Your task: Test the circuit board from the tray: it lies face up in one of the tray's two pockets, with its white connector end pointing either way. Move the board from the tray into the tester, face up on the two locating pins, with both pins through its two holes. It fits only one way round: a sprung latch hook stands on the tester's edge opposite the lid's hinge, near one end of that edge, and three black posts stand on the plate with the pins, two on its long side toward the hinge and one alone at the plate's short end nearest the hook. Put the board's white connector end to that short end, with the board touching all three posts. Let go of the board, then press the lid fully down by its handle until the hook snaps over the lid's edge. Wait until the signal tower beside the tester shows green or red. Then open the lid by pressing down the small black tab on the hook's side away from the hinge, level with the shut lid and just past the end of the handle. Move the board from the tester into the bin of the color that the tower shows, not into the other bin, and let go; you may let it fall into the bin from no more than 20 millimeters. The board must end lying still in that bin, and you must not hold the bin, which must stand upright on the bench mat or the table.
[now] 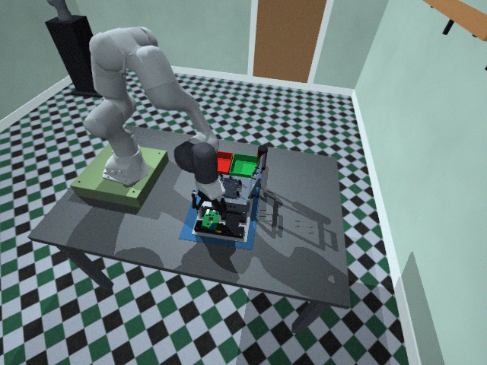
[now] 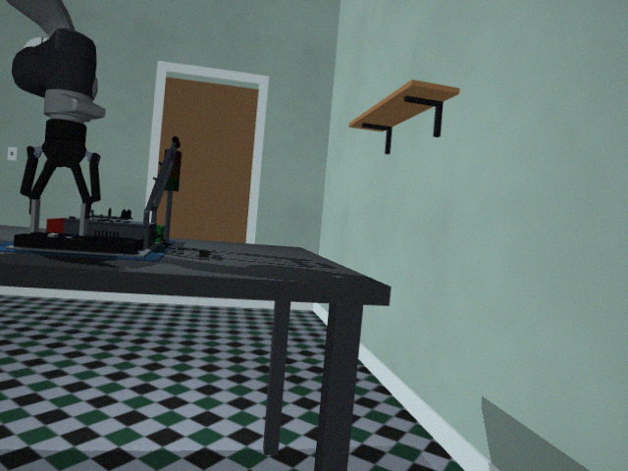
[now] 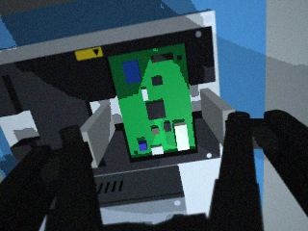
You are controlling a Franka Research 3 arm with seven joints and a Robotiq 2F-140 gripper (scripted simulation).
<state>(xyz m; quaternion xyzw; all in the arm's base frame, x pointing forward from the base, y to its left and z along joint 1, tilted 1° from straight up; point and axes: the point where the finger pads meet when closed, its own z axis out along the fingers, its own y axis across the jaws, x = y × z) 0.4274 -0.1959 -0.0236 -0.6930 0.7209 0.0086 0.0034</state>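
Right now my hand is 40 mm above the green circuit board. Also, from my hand: tester lid (190 mm ahead, 160 mm to the left, 130 mm above); then tester plate (70 mm ahead, 170 mm to the left, 10 mm above); then black latch hook (10 mm ahead, 230 mm to the left, 30 mm above).
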